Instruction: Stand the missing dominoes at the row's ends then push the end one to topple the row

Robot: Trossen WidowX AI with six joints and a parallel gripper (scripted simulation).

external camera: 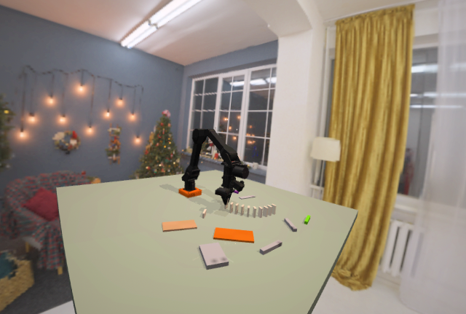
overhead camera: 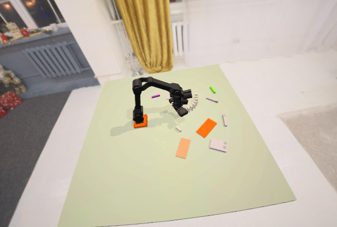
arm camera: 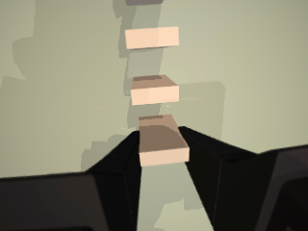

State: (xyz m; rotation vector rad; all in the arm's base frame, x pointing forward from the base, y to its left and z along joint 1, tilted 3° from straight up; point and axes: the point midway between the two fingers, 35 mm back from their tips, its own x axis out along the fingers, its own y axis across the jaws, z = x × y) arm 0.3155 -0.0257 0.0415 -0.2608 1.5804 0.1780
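Right now the peach plate is 27 cm to the right of my gripper tip, 4 cm below it and 4 cm behind it. Round my gripper tip: pale grey block (32 cm to the right, 19 cm ahead, 3 cm below); then purple stick (28 cm to the left, 15 cm behind, 3 cm below); then orange plate (17 cm ahead, 16 cm to the right, 3 cm below).
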